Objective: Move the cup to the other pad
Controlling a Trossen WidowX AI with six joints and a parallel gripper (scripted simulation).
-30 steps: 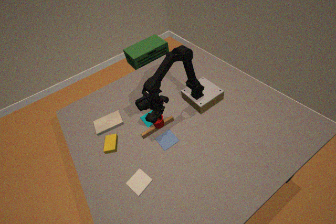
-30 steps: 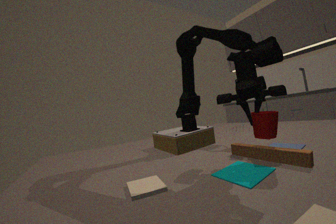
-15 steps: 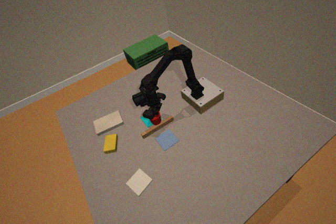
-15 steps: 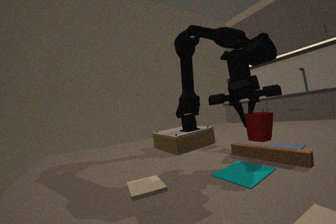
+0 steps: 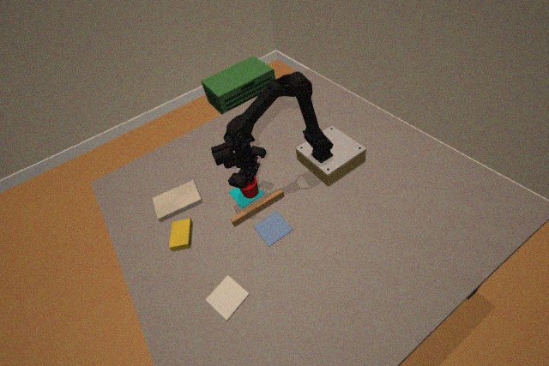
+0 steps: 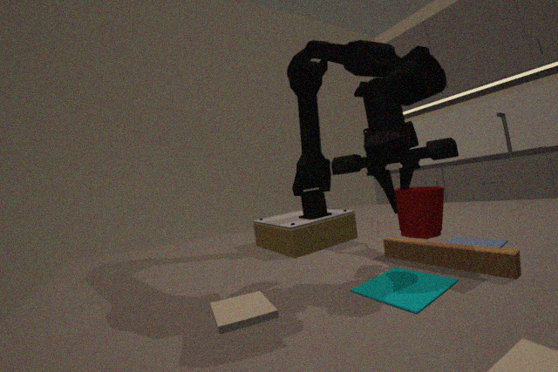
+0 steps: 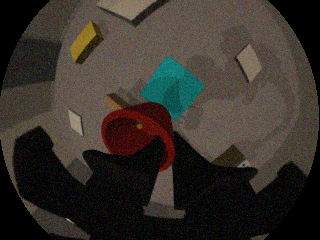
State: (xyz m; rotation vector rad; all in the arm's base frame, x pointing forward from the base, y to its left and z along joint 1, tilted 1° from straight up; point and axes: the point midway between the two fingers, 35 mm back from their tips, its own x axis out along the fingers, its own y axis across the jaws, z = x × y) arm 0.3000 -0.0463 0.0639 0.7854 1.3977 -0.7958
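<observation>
The marble lies 3 cm ahead of my gripper tip, 3 cm to the left of it and 2 cm below it. Also, from my gripper tip: wooden bar: 3 cm ahead, 6 cm to the left, 9 cm below; red cup: 3 cm ahead, 1 cm to the left; teal pad: 3 cm ahead, 4 cm to the right, 11 cm below.
</observation>
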